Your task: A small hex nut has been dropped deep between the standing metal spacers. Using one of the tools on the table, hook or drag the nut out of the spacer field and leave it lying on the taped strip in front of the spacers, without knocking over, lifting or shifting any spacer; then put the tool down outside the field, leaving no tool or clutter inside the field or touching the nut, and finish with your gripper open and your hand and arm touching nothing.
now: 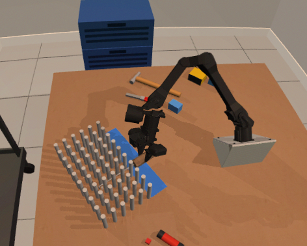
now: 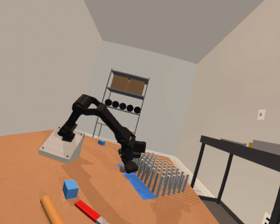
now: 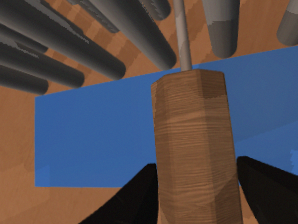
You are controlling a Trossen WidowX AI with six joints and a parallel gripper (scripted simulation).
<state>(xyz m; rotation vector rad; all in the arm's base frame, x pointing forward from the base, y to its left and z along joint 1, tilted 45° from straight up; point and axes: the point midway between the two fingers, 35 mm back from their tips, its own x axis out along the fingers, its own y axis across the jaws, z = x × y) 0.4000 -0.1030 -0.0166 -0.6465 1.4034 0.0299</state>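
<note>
Now: gripper tip 4 cm short of the blue taped strip, 3 cm to the left of it and 3 cm above it. The rest, counted from my gripper tip: small red cube (32 cm to the left, 5 cm ahead, 3 cm below); then hex nut (18 cm ahead, 8 cm to the left, 3 cm below); then rod (9 cm ahead, 4 cm to the left).
</note>
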